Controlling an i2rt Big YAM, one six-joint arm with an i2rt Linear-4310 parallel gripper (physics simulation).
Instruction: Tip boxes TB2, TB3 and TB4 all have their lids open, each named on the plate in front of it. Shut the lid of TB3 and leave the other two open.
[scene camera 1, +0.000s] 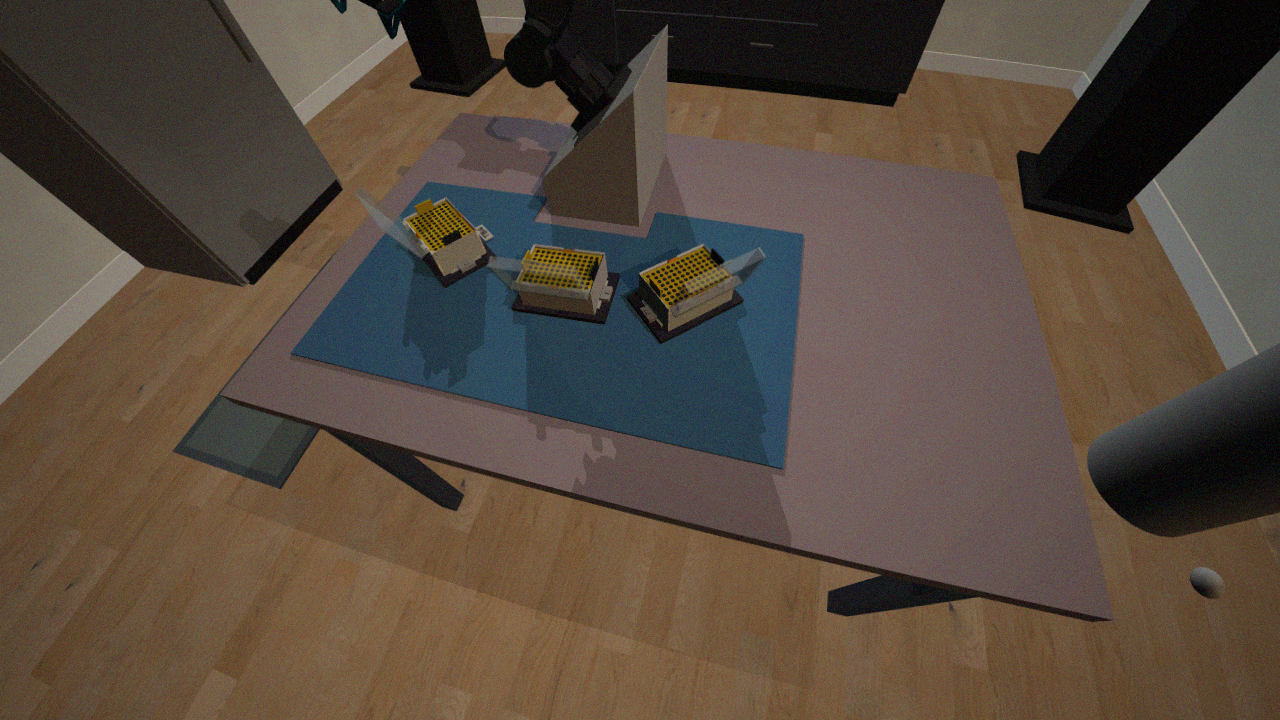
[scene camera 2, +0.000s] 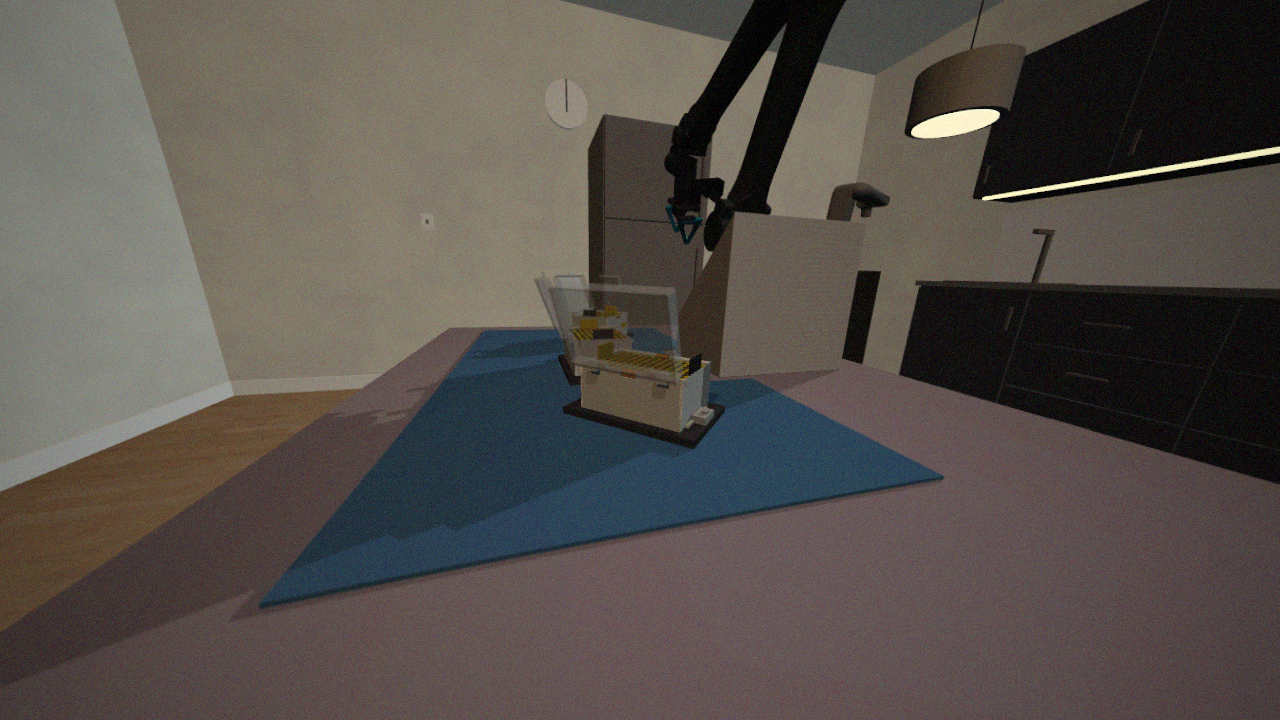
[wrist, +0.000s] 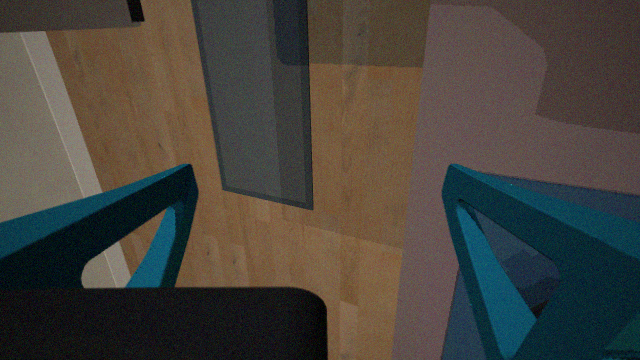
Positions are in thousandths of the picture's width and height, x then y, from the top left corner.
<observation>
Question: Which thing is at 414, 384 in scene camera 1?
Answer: A clear lid.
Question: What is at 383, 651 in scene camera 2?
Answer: A blue mat.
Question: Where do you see a clear lid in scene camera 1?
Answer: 571, 381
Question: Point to a blue mat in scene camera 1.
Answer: At 565, 538
</observation>
